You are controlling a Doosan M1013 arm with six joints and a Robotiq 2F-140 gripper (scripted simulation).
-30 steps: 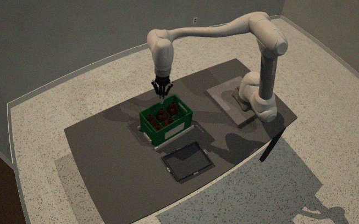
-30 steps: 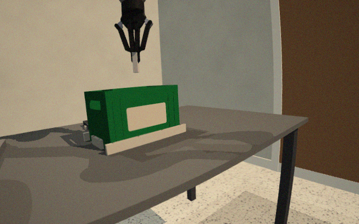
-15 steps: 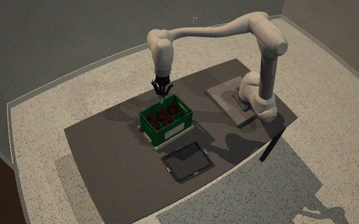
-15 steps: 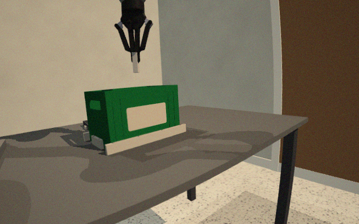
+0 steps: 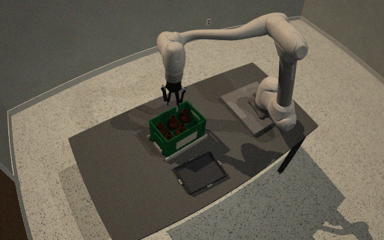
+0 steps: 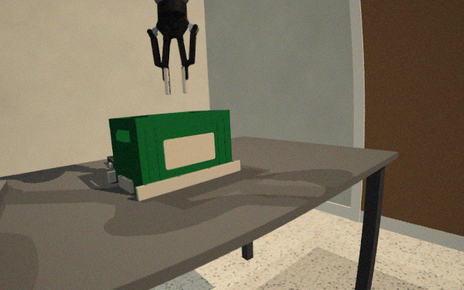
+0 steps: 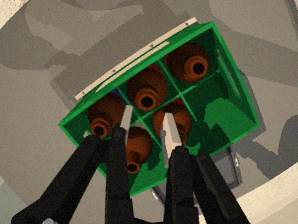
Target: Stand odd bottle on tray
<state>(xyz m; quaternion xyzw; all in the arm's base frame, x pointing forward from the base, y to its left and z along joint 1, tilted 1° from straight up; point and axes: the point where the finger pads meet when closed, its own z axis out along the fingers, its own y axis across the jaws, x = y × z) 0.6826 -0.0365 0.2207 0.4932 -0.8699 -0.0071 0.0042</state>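
Now: hand 17 cm above the crate, 4 cm to the right of it and 1 cm past it. From my hand the other things lie so: bottle: 17 cm below, 10 cm to the left, 6 cm ahead; then black tray: 32 cm to the left, 25 cm below, 4 cm behind.
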